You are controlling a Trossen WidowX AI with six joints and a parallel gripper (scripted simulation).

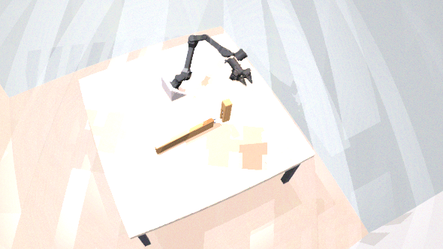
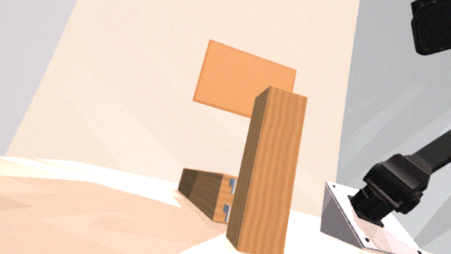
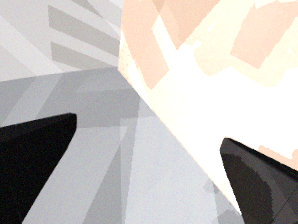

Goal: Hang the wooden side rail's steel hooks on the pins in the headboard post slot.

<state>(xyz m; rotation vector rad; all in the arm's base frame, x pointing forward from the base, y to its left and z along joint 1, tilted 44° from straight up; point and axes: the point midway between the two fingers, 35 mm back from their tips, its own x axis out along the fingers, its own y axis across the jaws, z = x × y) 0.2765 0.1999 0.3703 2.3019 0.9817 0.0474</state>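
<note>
The headboard post lies 50 mm ahead of my gripper tip, 180 mm to the right of it and 120 mm below it.
</note>
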